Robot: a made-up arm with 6 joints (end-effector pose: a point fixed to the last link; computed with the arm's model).
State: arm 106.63 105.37 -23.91 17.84 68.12 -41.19
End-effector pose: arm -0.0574 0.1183 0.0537 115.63 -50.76 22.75
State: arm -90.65 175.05 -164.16 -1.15 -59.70 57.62
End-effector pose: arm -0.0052 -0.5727 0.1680 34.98 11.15 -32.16
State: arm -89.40 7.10 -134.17 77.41 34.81 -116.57
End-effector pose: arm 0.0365 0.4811 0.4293 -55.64 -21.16 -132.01
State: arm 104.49 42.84 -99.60 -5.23 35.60 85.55
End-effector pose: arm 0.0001 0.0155 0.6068 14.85 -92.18 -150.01
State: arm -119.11 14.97 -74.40 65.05 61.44 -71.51
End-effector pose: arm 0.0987 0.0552 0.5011 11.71 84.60 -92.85
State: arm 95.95 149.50 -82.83 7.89 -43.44 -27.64
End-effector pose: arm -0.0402 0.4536 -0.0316 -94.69 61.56 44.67
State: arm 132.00 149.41 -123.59 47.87 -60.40 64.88
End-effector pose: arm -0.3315 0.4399 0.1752 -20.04 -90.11 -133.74
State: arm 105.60 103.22 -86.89 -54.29 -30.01 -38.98
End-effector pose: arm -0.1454 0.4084 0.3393 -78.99 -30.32 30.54
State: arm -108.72 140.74 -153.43 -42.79 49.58 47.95
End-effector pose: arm -0.2063 -0.4887 0.3383 124.73 37.45 -85.62
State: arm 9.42 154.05 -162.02 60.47 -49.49 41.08
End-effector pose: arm 0.5446 0.0405 0.3269 63.31 9.74 72.91
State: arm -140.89 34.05 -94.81 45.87 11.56 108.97
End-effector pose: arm 0.0520 0.0283 0.6163 24.18 -23.01 15.32
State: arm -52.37 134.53 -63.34 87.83 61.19 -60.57
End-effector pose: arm 0.2626 -0.2338 0.0040 71.48 111.13 69.92
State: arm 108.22 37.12 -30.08 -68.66 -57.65 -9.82
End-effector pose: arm -0.0984 0.1118 0.3392 -64.31 -44.80 65.80
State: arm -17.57 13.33 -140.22 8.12 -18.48 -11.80
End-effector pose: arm -0.4796 0.1484 0.4416 -4.77 -60.33 -18.28
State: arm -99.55 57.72 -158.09 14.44 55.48 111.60
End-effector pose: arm 0.0408 0.1501 0.6702 40.95 -2.50 23.54
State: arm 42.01 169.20 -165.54 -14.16 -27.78 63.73
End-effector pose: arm 0.4343 0.4026 0.2037 -1.10 69.12 86.53
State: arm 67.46 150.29 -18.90 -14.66 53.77 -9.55
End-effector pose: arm 0.0210 0.0110 -0.0171 70.87 -62.23 47.30
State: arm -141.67 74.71 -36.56 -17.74 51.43 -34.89
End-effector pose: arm -0.1825 -0.1217 0.1738 -123.37 -110.46 8.42
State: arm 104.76 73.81 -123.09 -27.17 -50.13 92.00
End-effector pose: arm -0.0483 0.0810 0.6809 -25.70 -24.54 172.99
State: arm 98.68 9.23 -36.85 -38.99 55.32 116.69
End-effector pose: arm 0.0324 0.0432 0.3500 19.14 127.08 98.10
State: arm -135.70 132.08 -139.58 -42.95 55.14 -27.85
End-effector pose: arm -0.3926 -0.3249 0.3364 -98.31 -84.97 64.00
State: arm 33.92 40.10 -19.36 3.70 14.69 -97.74
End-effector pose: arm 0.1366 0.0934 0.2234 -111.62 53.70 -34.72
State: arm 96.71 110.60 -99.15 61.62 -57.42 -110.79
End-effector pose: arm 0.0035 0.4429 0.3656 -48.51 50.85 1.91
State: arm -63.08 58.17 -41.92 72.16 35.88 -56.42
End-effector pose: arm 0.1402 -0.1841 0.3010 48.44 98.23 -0.73
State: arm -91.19 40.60 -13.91 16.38 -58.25 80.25
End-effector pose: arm -0.0211 -0.1547 0.2767 54.24 -12.93 -8.58
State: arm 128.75 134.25 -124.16 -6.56 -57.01 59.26
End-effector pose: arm -0.3319 0.4022 0.3382 40.30 -41.12 -164.22
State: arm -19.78 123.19 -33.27 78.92 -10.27 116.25
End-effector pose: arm 0.2057 -0.0877 -0.0285 161.35 -51.49 9.83
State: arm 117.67 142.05 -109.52 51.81 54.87 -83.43
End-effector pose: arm -0.2719 0.4154 0.0931 160.94 -10.28 -65.17
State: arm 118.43 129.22 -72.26 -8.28 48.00 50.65
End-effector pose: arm -0.1648 0.3212 0.0228 -104.91 139.57 -15.95
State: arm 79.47 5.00 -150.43 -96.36 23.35 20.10
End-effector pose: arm -0.0732 -0.5548 0.3264 65.27 7.56 15.13
